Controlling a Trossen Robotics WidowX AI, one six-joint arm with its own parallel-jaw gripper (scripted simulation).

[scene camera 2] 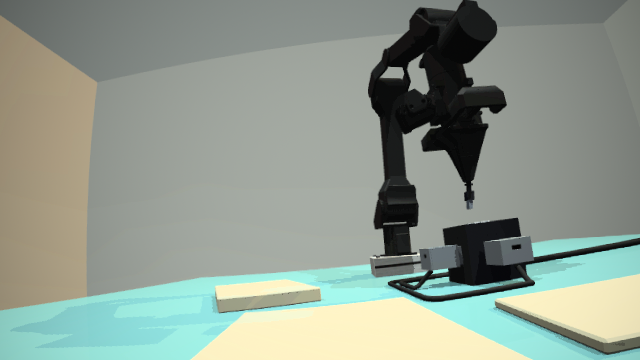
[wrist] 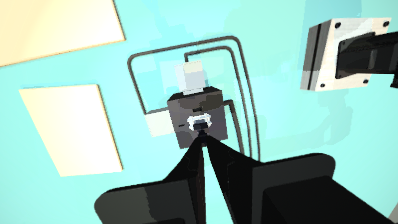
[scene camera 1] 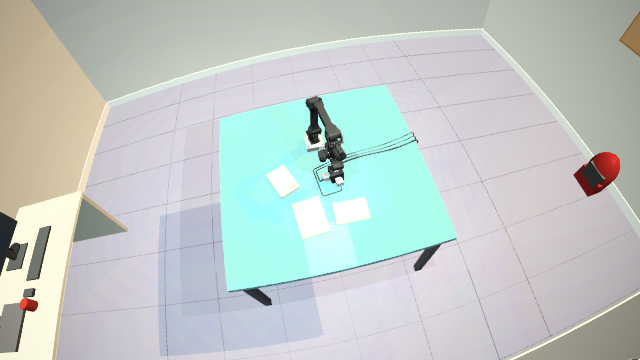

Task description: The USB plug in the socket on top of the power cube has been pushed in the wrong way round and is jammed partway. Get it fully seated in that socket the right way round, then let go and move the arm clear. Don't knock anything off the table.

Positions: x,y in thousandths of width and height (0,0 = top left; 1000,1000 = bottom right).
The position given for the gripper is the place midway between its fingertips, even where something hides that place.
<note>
The gripper (scene camera 2: 732,504) carries an usb plug. Also in view: a cream pad (scene camera 1: 552,585) and a black power cube (wrist: 529,453).
The cream pad shows as well in the wrist view (wrist: 182,547). The gripper also shows in the wrist view (wrist: 511,627).
</note>
